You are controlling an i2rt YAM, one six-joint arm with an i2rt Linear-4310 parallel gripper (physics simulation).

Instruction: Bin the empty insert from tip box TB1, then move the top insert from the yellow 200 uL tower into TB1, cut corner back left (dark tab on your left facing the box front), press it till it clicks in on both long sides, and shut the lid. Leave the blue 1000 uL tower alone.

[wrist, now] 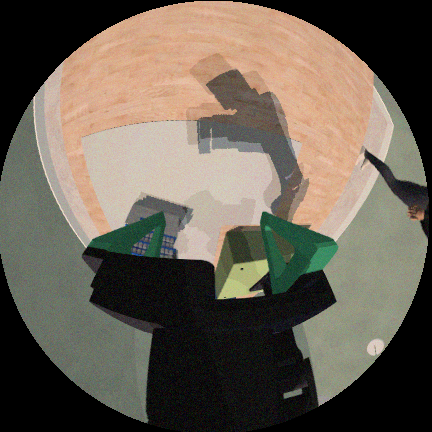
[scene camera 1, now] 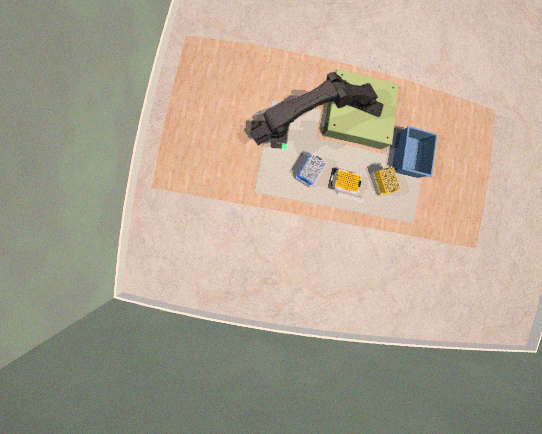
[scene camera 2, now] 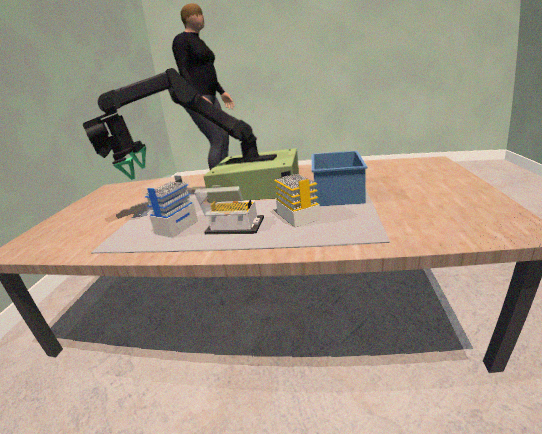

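Observation:
Tip box TB1 (scene camera 2: 231,221) stands on a dark base, its pale lid (scene camera 2: 221,194) open at the back. A yellow insert (scene camera 1: 348,181) (scene camera 2: 229,206) sits in it; whether it holds tips is too small to tell. The yellow tower (scene camera 1: 387,181) (scene camera 2: 296,200) of stacked inserts stands to its right. The blue tower (scene camera 1: 311,169) (scene camera 2: 170,206) (wrist: 167,240) stands to its left, partly behind a finger in the wrist view. The blue bin (scene camera 1: 398,156) (scene camera 2: 340,187) stands at the back right. My gripper (scene camera 2: 138,172) (wrist: 212,216) is open and empty, high above the table's left part, behind the blue tower.
The arm's green base box (scene camera 1: 360,122) (scene camera 2: 250,176) (wrist: 242,277) stands behind the towers, left of the bin. A grey mat (scene camera 1: 277,177) (scene camera 2: 325,237) (wrist: 125,160) lies under the towers and TB1. A person (scene camera 2: 197,65) in black is behind the table.

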